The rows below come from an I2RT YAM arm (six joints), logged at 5 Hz.
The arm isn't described. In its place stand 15 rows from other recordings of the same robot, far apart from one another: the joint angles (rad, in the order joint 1, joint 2, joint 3, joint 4, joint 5, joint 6), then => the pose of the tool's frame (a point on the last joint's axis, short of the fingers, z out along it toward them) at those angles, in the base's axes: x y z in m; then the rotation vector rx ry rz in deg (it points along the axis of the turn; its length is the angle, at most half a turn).
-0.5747, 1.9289, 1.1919, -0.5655, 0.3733, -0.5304 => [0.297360, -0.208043, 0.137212, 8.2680, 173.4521, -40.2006]
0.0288, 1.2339, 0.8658, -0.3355, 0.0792, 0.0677 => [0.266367, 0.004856, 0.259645, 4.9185, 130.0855, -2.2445]
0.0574, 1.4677, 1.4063, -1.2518, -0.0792, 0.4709 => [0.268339, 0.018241, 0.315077, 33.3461, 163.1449, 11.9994]
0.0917, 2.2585, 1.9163, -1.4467, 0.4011, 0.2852 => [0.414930, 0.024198, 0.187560, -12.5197, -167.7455, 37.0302]
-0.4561, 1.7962, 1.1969, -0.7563, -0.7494, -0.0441 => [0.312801, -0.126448, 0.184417, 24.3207, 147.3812, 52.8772]
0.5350, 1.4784, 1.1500, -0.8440, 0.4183, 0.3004 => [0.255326, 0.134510, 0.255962, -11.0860, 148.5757, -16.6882]
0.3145, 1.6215, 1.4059, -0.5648, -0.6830, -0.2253 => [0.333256, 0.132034, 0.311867, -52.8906, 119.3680, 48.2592]
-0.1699, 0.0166, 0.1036, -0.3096, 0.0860, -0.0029 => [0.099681, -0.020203, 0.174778, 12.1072, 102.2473, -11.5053]
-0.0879, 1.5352, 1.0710, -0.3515, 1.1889, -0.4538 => [0.312228, -0.060679, 0.257749, 10.3263, 130.4711, -95.7566]
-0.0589, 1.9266, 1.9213, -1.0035, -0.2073, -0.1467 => [0.414985, -0.017131, 0.327569, -10.8214, 146.1347, 10.8173]
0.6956, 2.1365, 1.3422, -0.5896, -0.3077, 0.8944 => [0.297130, 0.262088, 0.097596, -14.6037, -171.6642, -30.2329]
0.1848, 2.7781, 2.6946, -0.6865, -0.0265, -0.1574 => [0.584276, 0.110180, 0.170434, -23.5775, 132.0344, 2.5547]
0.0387, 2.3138, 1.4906, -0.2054, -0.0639, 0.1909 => [0.465248, 0.020289, 0.075231, 10.0264, 148.9405, 9.4919]
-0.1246, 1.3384, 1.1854, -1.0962, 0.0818, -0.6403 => [0.242823, -0.033345, 0.288497, -40.7371, 158.7364, -16.1415]
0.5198, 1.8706, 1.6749, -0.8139, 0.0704, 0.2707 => [0.355563, 0.200602, 0.284225, -16.9403, 147.4307, 11.6443]
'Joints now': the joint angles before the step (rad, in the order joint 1, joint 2, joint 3, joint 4, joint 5, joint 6). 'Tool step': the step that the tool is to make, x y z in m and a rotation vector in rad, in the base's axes. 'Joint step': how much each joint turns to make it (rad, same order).
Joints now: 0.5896 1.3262 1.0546 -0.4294 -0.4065 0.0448
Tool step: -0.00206 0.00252 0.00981 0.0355 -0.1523 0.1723
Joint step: 0.0000 -0.0153 -0.0004 0.0580 -0.1018 -0.1667
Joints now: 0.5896 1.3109 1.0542 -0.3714 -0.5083 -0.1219
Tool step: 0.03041 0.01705 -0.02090 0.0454 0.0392 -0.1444
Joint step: 0.0000 0.1263 0.0000 0.1847 0.0859 0.1461
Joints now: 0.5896 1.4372 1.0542 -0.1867 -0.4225 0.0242
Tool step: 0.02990 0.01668 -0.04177 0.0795 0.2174 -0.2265
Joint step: 0.0004 0.1675 0.0000 0.1426 0.0873 0.3022
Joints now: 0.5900 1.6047 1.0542 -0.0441 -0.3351 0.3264
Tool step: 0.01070 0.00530 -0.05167 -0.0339 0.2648 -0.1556
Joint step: 0.0000 0.1396 0.0000 -0.0384 0.0454 0.1999
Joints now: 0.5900 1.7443 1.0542 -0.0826 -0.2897 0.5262
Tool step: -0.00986 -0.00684 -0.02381 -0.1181 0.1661 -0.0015
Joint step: 0.0000 0.0343 -0.0008 -0.1694 0.0053 -0.0027
